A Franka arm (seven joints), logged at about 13 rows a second.
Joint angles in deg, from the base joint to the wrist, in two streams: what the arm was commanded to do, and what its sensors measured. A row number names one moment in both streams.
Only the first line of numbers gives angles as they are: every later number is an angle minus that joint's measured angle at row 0.
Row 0, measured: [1.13 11.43 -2.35 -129.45 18.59 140.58 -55.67]
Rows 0 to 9, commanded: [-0.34 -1.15 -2.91 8.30 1.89 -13.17 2.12]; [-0.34 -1.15 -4.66 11.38 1.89 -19.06 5.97]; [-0.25 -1.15 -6.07 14.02 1.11 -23.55 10.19]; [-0.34 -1.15 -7.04 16.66 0.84 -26.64 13.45]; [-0.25 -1.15 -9.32 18.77 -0.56 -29.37 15.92]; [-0.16 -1.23 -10.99 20.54 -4.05 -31.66 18.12]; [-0.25 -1.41 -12.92 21.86 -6.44 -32.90 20.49]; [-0.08 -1.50 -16.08 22.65 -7.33 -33.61 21.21]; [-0.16 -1.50 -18.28 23.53 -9.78 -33.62 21.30]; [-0.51 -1.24 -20.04 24.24 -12.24 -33.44 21.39]
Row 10, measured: [-0.49 -1.38 -17.13 22.14 -8.74 -31.76 19.13]
